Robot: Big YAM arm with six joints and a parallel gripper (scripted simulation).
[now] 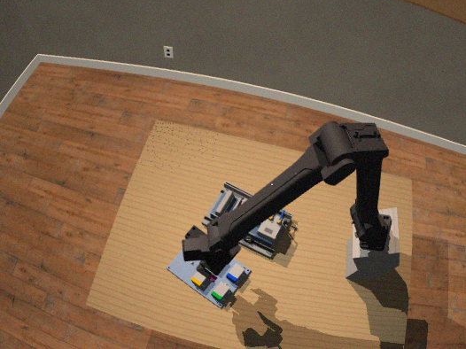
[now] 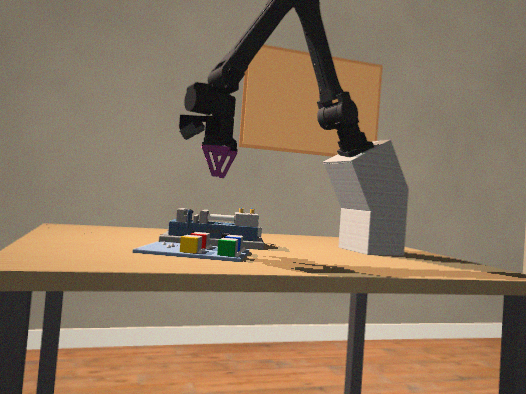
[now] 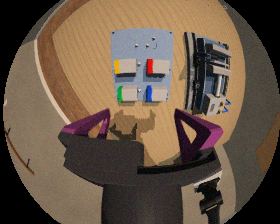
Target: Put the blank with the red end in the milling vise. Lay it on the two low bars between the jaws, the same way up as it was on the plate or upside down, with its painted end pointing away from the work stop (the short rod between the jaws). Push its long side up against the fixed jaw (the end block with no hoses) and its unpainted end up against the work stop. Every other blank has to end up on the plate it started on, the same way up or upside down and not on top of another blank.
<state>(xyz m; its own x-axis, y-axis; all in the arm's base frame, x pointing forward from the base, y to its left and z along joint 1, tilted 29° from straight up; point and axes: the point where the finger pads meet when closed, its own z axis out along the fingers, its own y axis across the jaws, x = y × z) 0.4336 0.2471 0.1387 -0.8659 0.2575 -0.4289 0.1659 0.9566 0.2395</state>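
My hand is 18 cm above the red-ended blank, 5 cm to the left of it and 3 cm short of it. Also, from my hand: blue-ended blank (18 cm below, 5 cm behind, 4 cm to the right); yellow-ended blank (18 cm below, 5 cm ahead, 4 cm to the left); green-ended blank (18 cm below, 5 cm to the left, 4 cm behind).
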